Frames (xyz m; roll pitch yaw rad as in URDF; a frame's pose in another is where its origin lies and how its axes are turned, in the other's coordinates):
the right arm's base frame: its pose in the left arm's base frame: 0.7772 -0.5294 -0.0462 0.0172 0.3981 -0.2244
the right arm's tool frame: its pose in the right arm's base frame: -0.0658 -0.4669 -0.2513 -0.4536 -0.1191 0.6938
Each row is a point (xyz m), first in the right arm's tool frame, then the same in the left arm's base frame.
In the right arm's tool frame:
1: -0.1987 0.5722 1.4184
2: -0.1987 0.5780 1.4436
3: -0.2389 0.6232 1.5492
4: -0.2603 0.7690 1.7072
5: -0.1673 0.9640 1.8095
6: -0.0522 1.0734 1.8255
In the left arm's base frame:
1: 0.1688 -0.1960 1.0431
2: 0.1678 -0.1849 1.0664
3: 0.1184 -0.1384 1.1674
4: 0.0410 0.0159 1.2975
5: 0.0365 0.2502 1.3445
6: 0.0862 0.3998 1.3197

